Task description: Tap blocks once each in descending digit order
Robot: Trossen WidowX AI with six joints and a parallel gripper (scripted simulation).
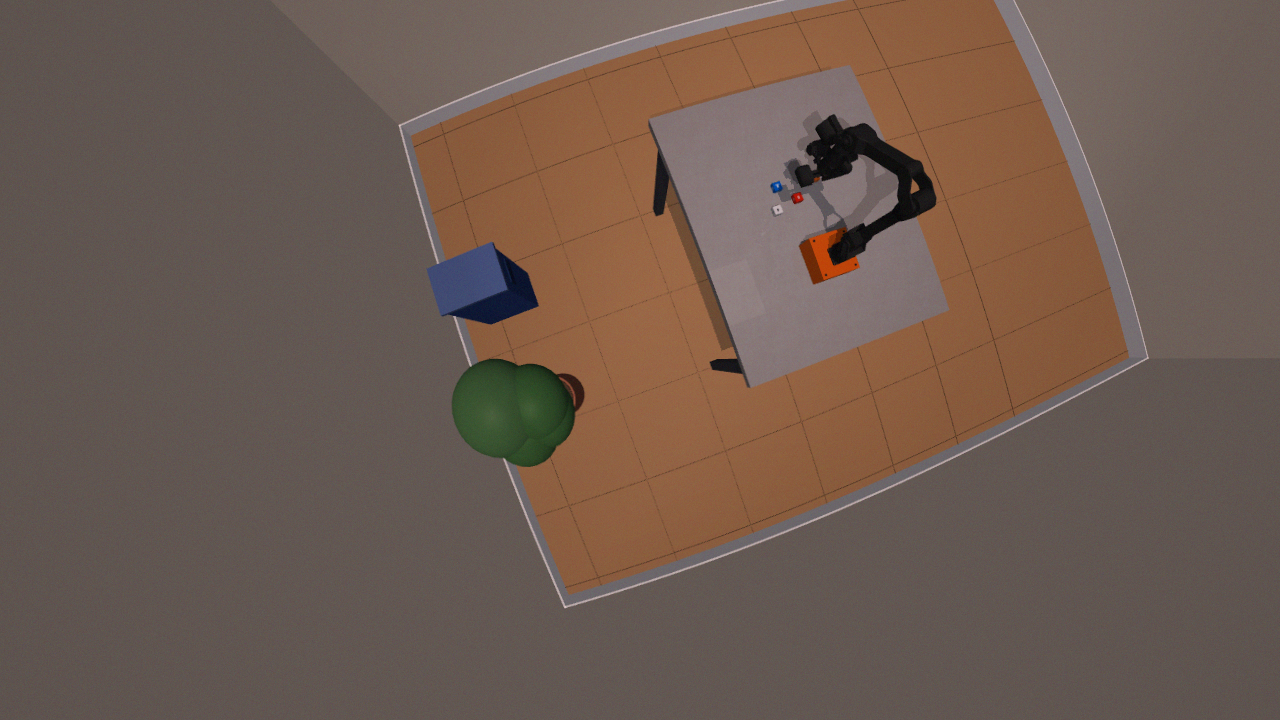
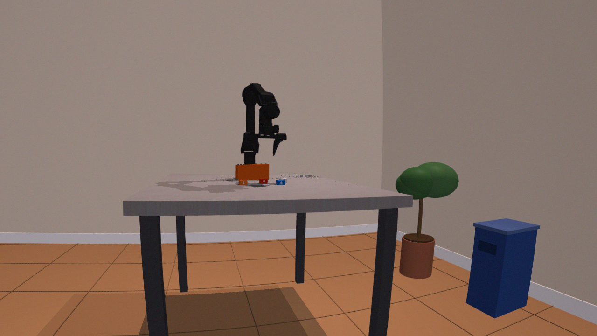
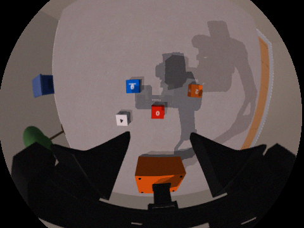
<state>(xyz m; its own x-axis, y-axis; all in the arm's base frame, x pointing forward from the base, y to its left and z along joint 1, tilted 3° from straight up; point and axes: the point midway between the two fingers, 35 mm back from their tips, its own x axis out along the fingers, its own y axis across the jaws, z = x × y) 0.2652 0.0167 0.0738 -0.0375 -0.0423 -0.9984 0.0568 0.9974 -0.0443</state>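
My gripper tip is 7 cm short of the blue block, 6 cm to the right of it and 11 cm above it. Round my gripper tip: orange block: 5 cm ahead, 10 cm to the right, 11 cm below; red block: 11 cm below; white block: 2 cm behind, 10 cm to the left, 11 cm below.
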